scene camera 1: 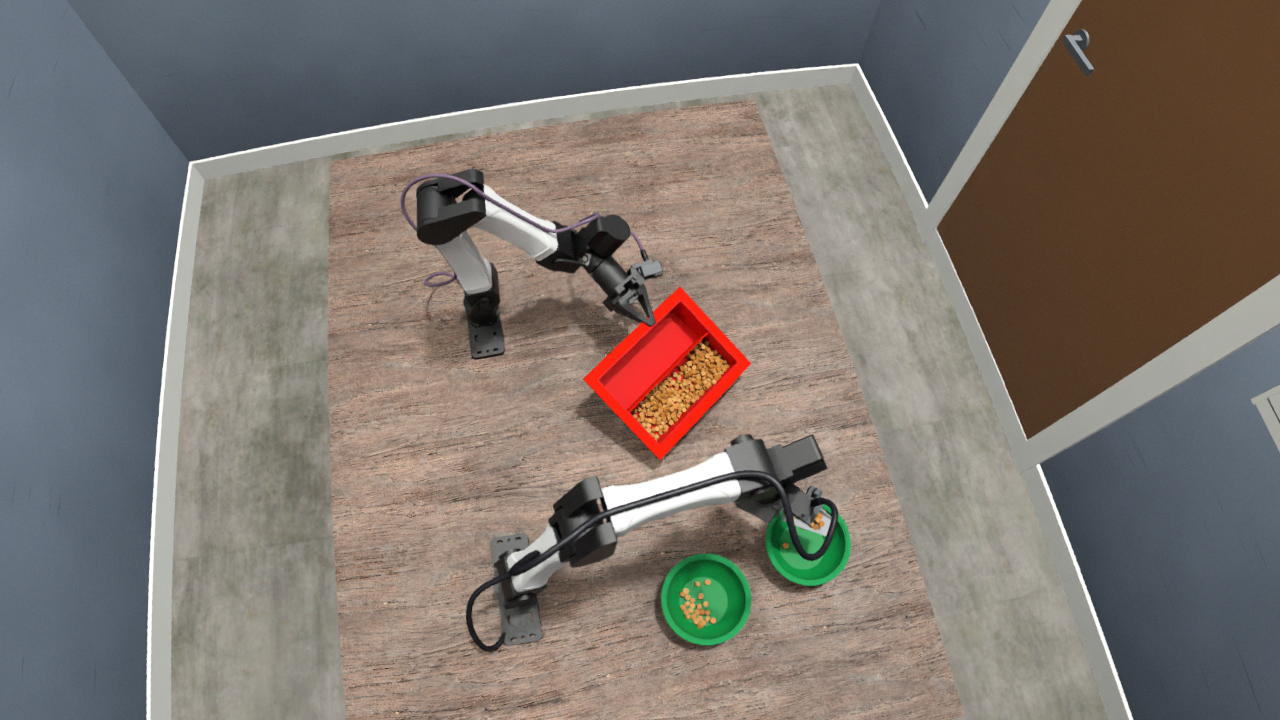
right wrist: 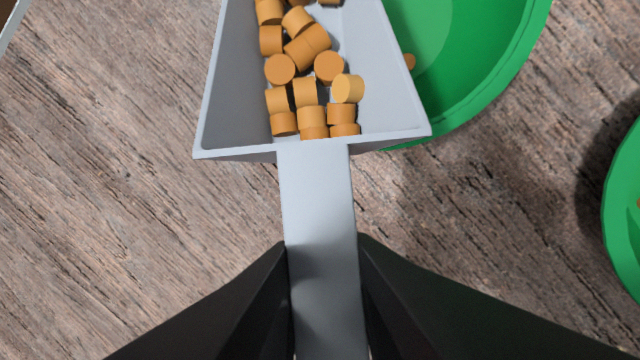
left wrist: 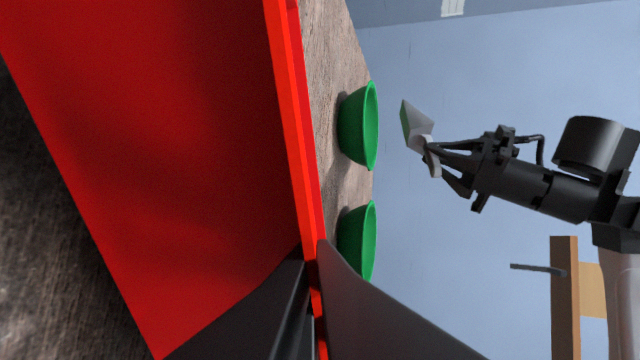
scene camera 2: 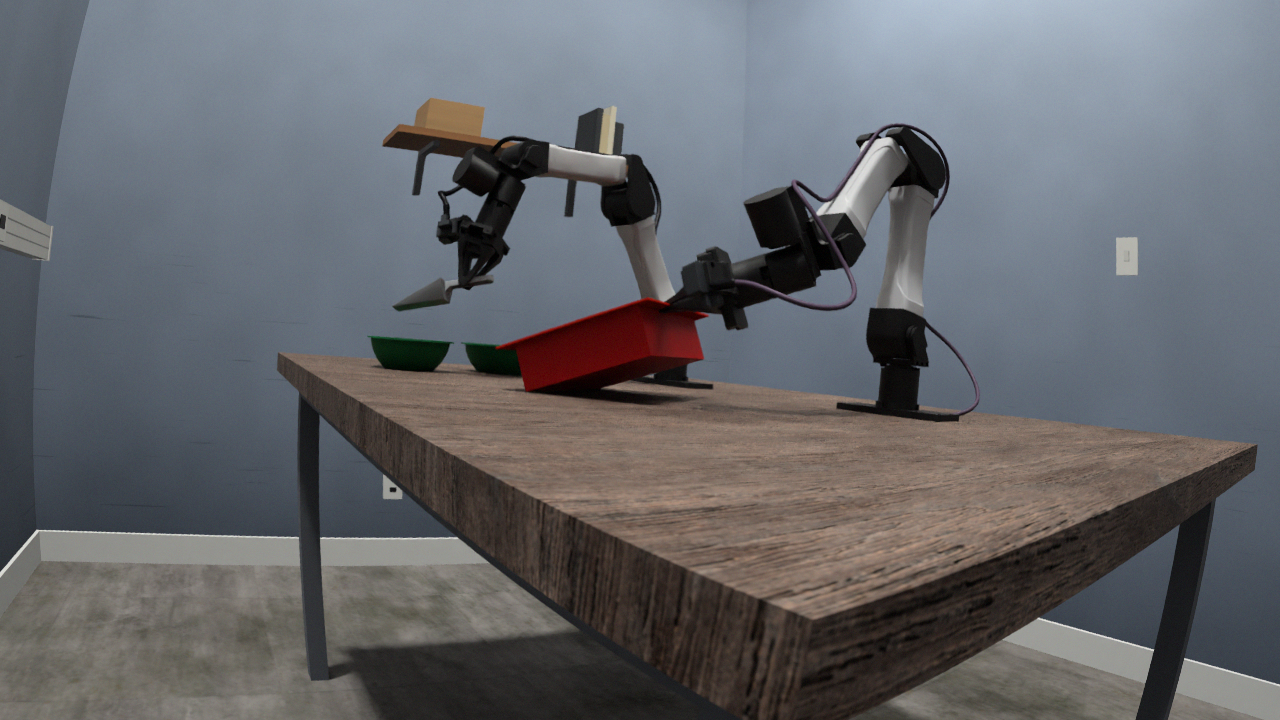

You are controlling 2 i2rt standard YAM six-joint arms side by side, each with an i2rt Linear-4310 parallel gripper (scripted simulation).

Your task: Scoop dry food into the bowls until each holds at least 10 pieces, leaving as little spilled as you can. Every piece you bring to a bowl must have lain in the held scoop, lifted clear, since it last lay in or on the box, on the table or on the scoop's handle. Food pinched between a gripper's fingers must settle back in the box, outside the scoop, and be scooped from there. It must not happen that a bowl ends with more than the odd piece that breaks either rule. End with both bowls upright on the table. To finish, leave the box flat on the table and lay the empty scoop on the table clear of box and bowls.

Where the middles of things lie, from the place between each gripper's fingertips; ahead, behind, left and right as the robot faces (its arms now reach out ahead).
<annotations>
I see my right gripper (scene camera 2: 463, 287) 40 mm short of the grey scoop (scene camera 2: 439, 292), 20 mm to the left of it and 20 mm above it. Round my right hand: red box (scene camera 2: 634, 340) (120 mm behind, 290 mm to the left, 80 mm below).
My left hand (scene camera 1: 653, 325) is 20 mm short of the red box, 90 mm to the left of it and 50 mm above it. Round my left hand: grey scoop: 170 mm ahead, 410 mm to the right, 10 mm above.
</annotations>
